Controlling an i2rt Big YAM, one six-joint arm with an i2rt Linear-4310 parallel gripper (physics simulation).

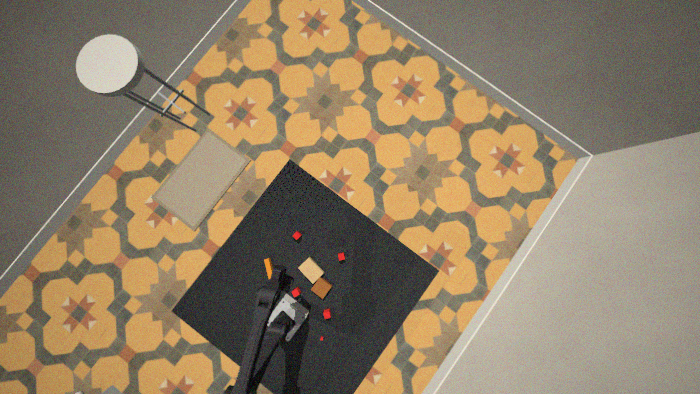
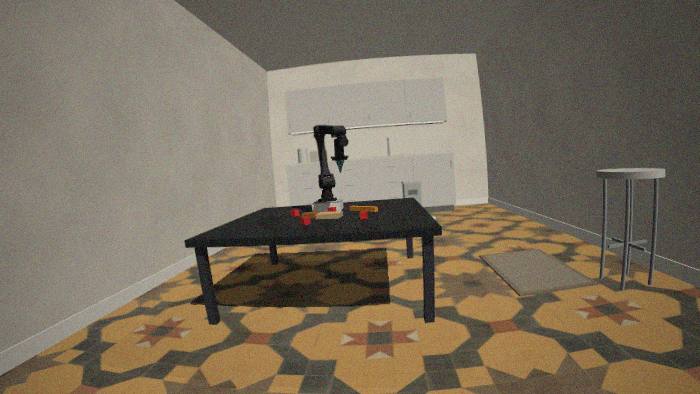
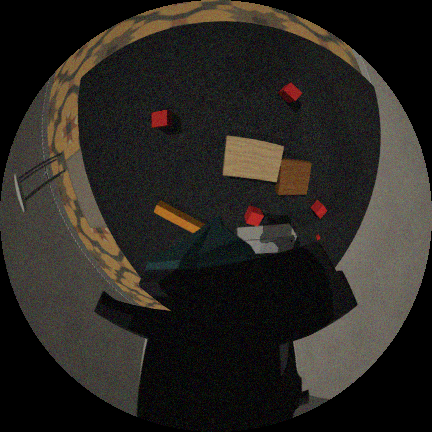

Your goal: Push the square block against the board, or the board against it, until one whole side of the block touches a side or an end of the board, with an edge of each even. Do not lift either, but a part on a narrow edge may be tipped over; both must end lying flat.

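Frame: origin at the arm's base, x ahead, y left, z up, level; centimetres.
Seen in the pictures: gripper, fingertip midpoint: [image 1: 288, 276] [image 2: 340, 172] [image 3: 218, 222]; arm's base, link origin: [image 1: 284, 321] [image 2: 327, 200].
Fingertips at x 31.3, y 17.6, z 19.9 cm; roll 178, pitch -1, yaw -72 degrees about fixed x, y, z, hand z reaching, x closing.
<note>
Offsets run from my fingertips to a thing's top centre. Level surfaces: height alone.
A pale wooden board @(dx +1.7, dy -8.7, dz -23.8 cm) [image 1: 310, 270] [image 3: 252, 158] [image 2: 329, 214] lies flat on the black table @(dz -26.8 cm) [image 1: 386, 294] [image 2: 273, 231] [image 3: 201, 72]. A brown square block @(dx -2.1, dy -21.5, dz -23.8 cm) [image 1: 321, 288] [image 3: 294, 177] [image 2: 308, 214] lies flat at one end of the board and touches it. The two are offset: the block sticks out past the board's long edge, so their edges are not even. My gripper [image 2: 339, 168] [image 3: 218, 222] [image 1: 280, 273] is shut and empty. It hangs high above the table, to the side of the board and well clear of both.
An orange bar @(dx -18.6, dy +9.4, dz -23.7 cm) [image 1: 268, 267] [image 3: 178, 216] [image 2: 362, 208] lies apart from them. Several small red cubes @(dx +12.4, dy +14.0, dz -22.8 cm) [image 1: 297, 235] @(dx +22.1, dy -17.8, dz -22.8 cm) [image 1: 341, 256] @(dx -15.3, dy -11.0, dz -22.8 cm) [image 3: 254, 215] [image 2: 305, 220] are scattered around them. The arm's grey base [image 1: 292, 309] [image 3: 266, 238] stands close behind the block. A stool [image 2: 629, 173] stands on the floor.
</note>
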